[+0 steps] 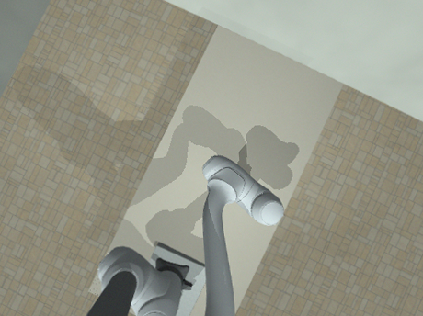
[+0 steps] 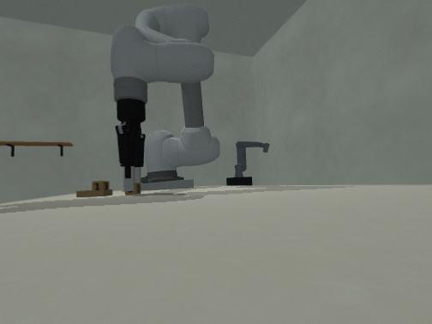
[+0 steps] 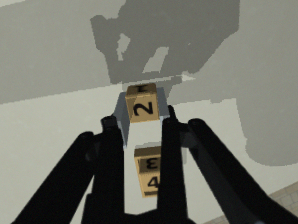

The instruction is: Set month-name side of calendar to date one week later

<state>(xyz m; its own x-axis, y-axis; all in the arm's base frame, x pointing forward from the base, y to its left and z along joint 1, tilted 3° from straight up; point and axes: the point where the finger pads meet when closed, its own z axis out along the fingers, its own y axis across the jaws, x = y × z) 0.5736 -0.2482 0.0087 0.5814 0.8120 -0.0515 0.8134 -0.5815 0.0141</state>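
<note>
The wooden cube is 3 cm below my hand. The rest, counted from my hand: tray (9 cm to the right, 6 cm behind, 3 cm below).
</note>
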